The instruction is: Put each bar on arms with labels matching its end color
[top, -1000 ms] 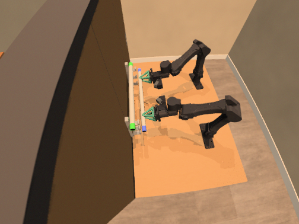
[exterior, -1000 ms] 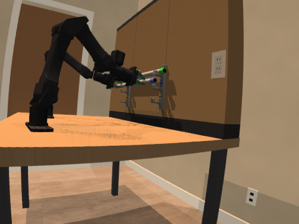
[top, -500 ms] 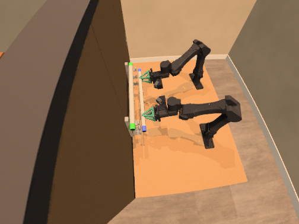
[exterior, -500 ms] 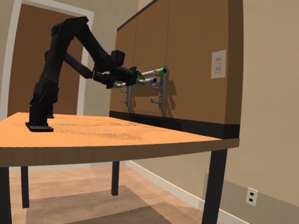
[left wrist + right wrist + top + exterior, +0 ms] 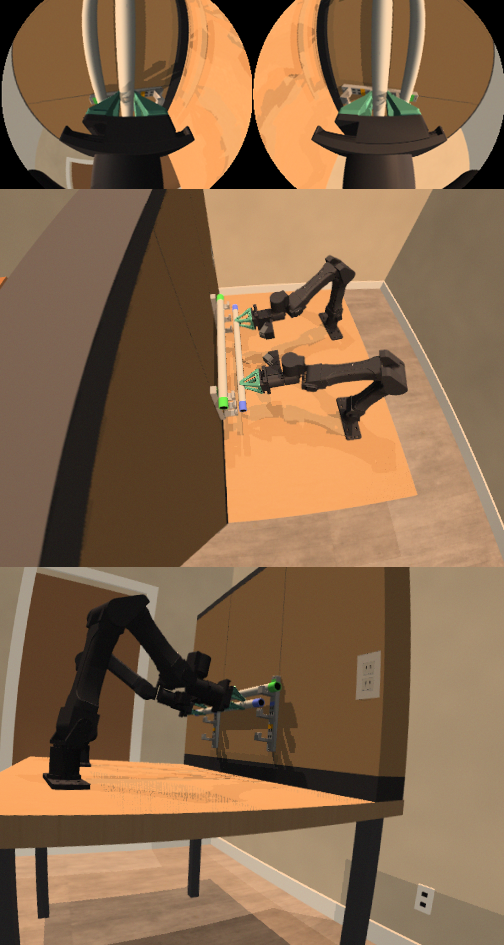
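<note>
The blue-ended bar is 14 cm to the right of my left hand and 2 cm ahead of it. From my left hand the other things lie so: wall socket 69 cm to the right, 17 cm ahead, 5 cm above; brown wall panel 18 cm ahead, 18 cm above, 13 cm to the right; green-ended bar 13 cm to the right, 8 cm ahead, 6 cm above.
The blue-ended bar lies 1 cm behind my right hand and 15 cm to the left of it. From my right hand the other things lie so: wall socket 14 cm ahead, 40 cm to the right, 5 cm above; brown wall panel 14 cm ahead, 16 cm to the left, 18 cm above; green-ended bar 5 cm ahead, 16 cm to the left, 6 cm above.
</note>
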